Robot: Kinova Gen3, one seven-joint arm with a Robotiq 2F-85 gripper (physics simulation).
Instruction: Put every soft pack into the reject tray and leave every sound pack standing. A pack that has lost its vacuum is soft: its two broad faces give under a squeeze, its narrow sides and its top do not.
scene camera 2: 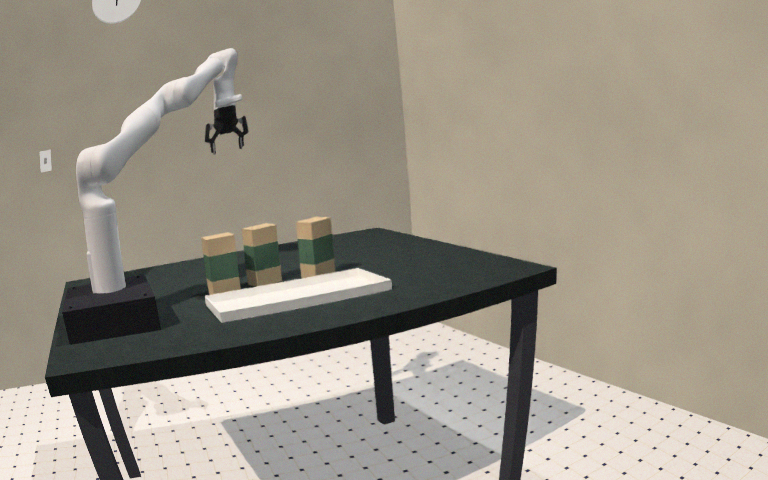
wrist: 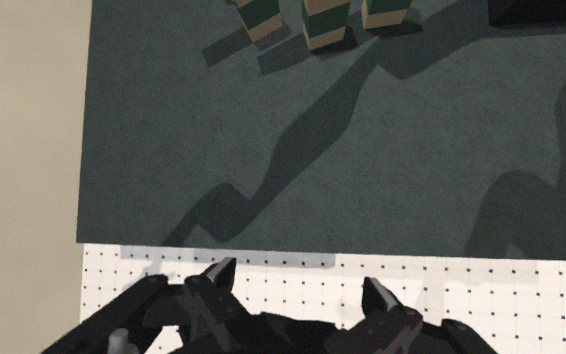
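Where they show: gripper, fingertip midpoint: (scene camera 2: 227,151) (wrist: 297,281); arm's base, origin of the base link: (scene camera 2: 109,288).
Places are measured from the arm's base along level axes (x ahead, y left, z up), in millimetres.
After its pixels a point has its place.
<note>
Three tan packs with green bands stand upright behind the tray: the left pack (scene camera 2: 222,266) {x 311, y 69, z -1 mm} (wrist: 387,16) {x 301, y 116, z -44 mm}, the middle pack (scene camera 2: 262,255) {x 423, y 116, z 2 mm} (wrist: 327,24) {x 417, y 165, z -9 mm} and the right pack (scene camera 2: 316,247) {x 556, y 94, z 7 mm} (wrist: 261,20) {x 553, y 150, z -26 mm}. The gap between the middle and right packs is the wider one. In the wrist view their upper parts are cut off by the top edge. Which packs are soft cannot be told by look. The white reject tray (scene camera 2: 305,302) {x 465, y -106, z -63 mm} is empty and does not show in the wrist view. My gripper (scene camera 2: 227,150) {x 404, y 547, z 257 mm} (wrist: 297,281) {x 404, y 547, z 257 mm} is open and empty, pointing down, high above the packs.
The dark table (scene camera 2: 441,271) {x 826, y -5, z -73 mm} (wrist: 175,125) {x 736, y 379, z -73 mm} carries the packs, the tray and the arm's black base block (scene camera 2: 113,319) {x 16, y -149, z -34 mm} (wrist: 525,11) {x 57, y 97, z -38 mm}. In the wrist view the table's edge runs just beyond the fingertips, with tiled floor (wrist: 290,295) past it. A wall stands behind the table.
</note>
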